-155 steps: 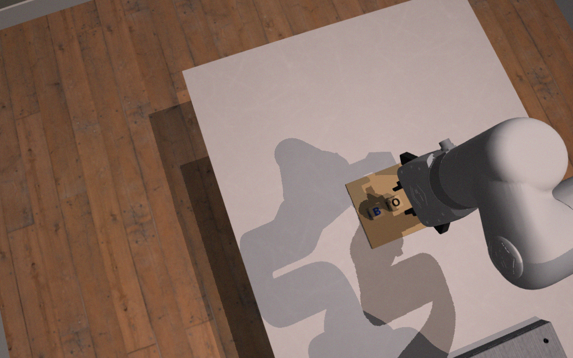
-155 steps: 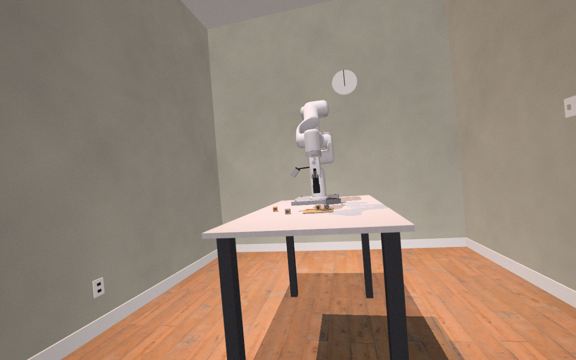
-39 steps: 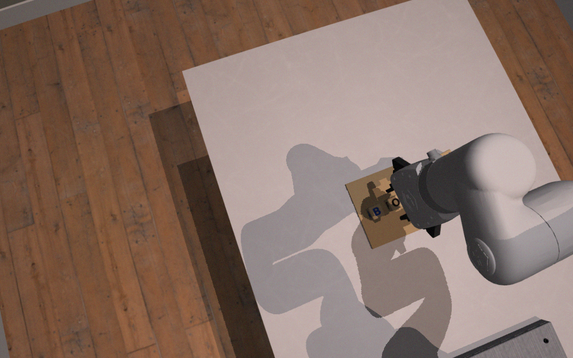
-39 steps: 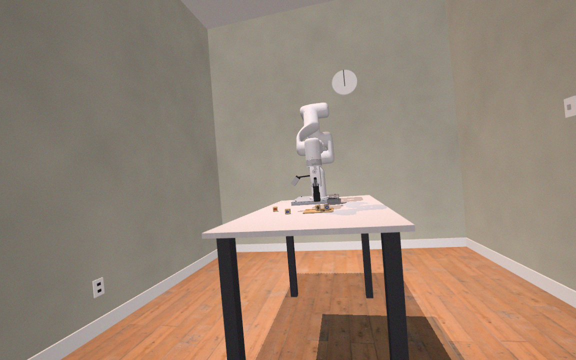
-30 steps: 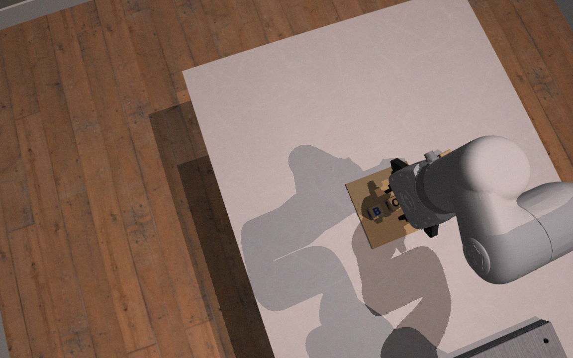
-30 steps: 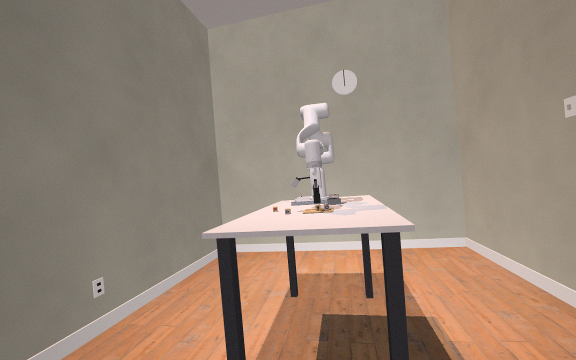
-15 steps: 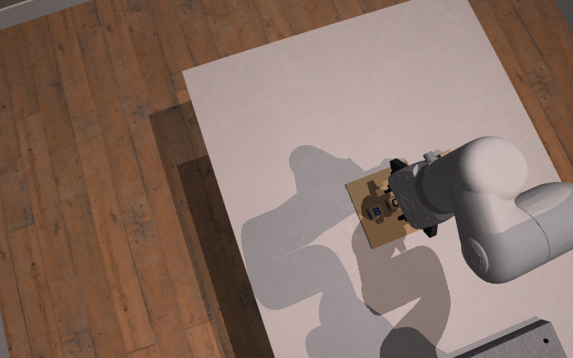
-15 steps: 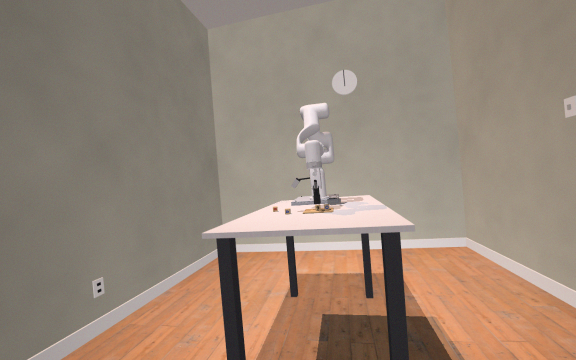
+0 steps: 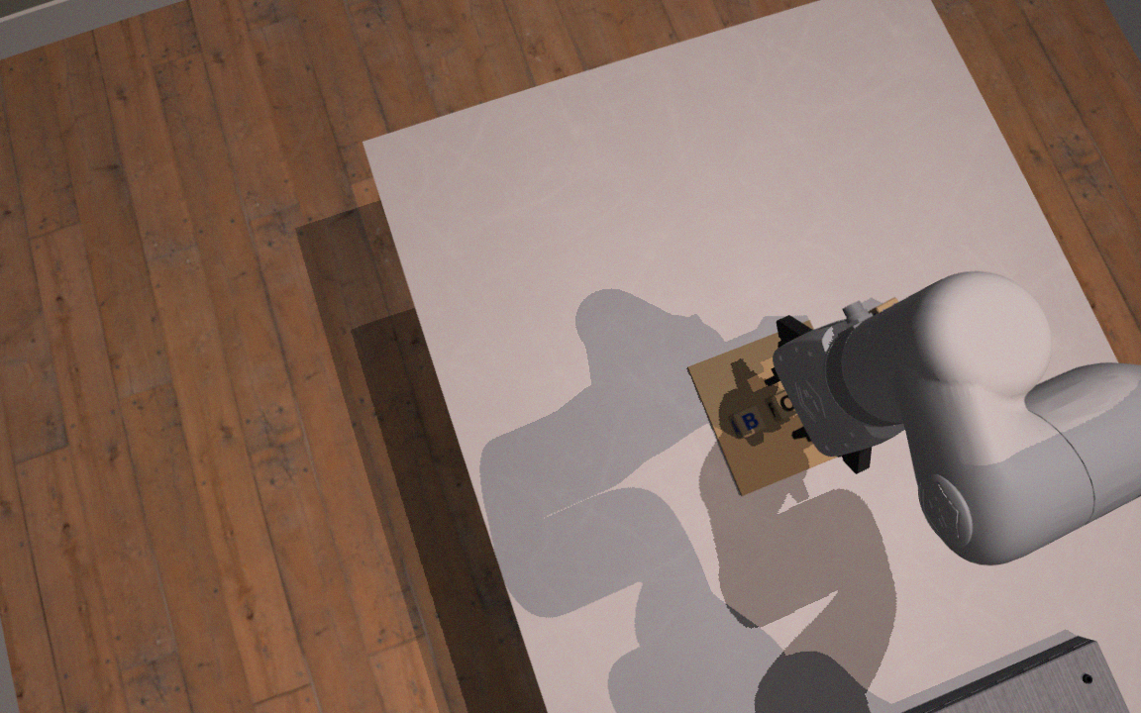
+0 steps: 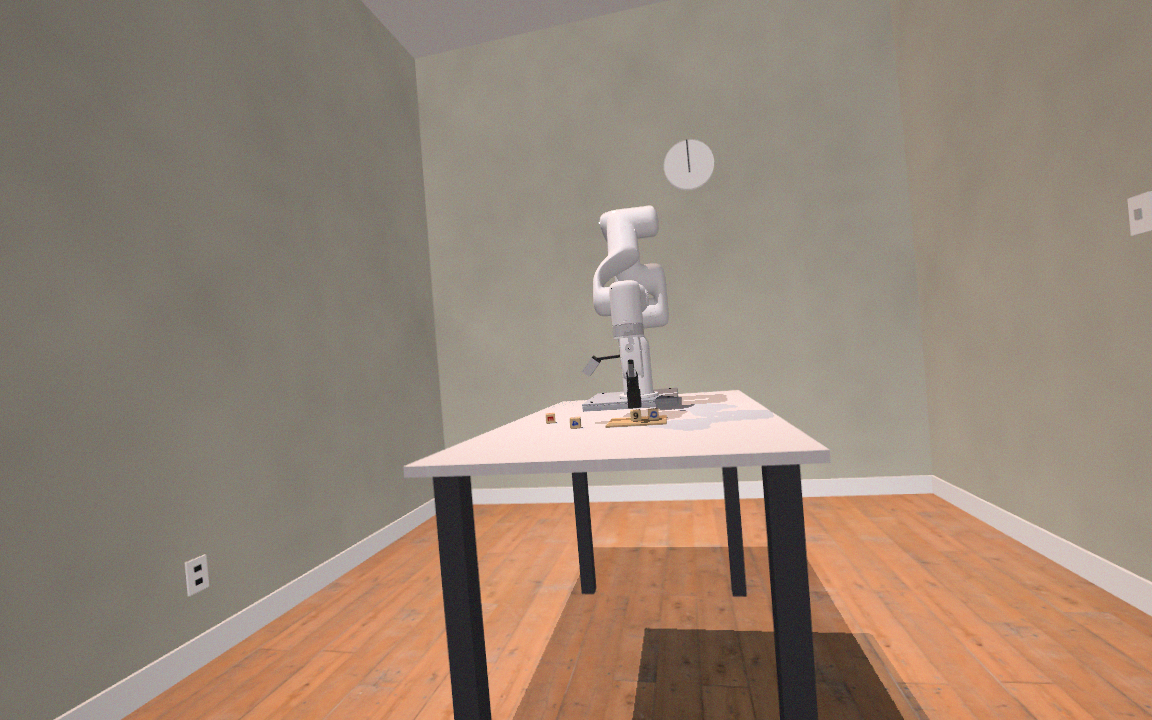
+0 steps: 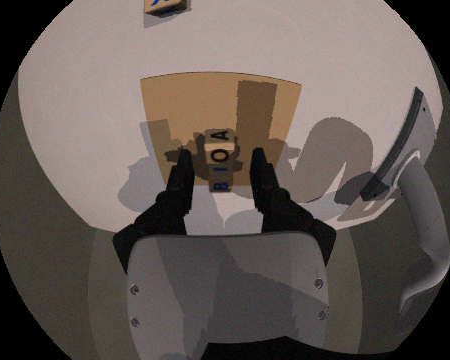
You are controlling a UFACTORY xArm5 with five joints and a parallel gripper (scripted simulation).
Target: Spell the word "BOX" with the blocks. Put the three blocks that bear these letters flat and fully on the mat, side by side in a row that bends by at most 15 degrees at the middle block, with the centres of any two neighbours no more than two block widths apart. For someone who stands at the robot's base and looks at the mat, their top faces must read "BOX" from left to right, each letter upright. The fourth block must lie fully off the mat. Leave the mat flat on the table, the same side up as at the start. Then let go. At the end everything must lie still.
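The tan mat lies 50 mm below my hand.
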